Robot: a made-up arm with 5 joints.
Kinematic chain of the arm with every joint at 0, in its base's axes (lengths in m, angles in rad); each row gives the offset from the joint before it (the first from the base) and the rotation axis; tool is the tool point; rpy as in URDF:
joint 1: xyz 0.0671 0 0.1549 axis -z
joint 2: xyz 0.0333 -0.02 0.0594 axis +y
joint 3: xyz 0.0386 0 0.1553 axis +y
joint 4: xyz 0.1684 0 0.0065 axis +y
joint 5: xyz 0.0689 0.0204 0 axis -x
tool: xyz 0 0 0 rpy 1.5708 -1.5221 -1.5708
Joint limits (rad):
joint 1: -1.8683..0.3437
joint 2: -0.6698..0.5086
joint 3: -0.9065..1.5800
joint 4: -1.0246..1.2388
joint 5: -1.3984..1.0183
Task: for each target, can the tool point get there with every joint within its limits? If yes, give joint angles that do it. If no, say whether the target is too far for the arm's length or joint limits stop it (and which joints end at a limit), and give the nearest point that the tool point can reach.
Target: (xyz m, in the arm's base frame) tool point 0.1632 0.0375 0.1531
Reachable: yes | joints -0.3680 -0.2016 1.3741 0.5172 0.2135
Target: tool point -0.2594 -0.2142 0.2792
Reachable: no: joint limits stop it (at a limit: joint 2, joint 3, joint 4) | nearest point 0.0648 -0.0015 0.1943 | short by 0.397 m
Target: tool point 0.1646 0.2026 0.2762
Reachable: yes | joints -1.1205 -0.2602 0.5132 0.8745 0.2317
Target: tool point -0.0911 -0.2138 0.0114
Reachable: no: joint limits stop it (at a limit: joint 1, joint 2, joint 3) | nearest point 0.0868 -0.0066 0.1287 | short by 0.297 m
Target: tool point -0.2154 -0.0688 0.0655
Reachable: no: joint limits stop it (at a limit: joint 1, joint 2) | nearest point 0.0547 0.0392 0.1165 | short by 0.295 m
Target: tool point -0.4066 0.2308 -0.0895
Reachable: no: too far | nearest point -0.0070 0.2403 0.1201 | short by 0.451 m
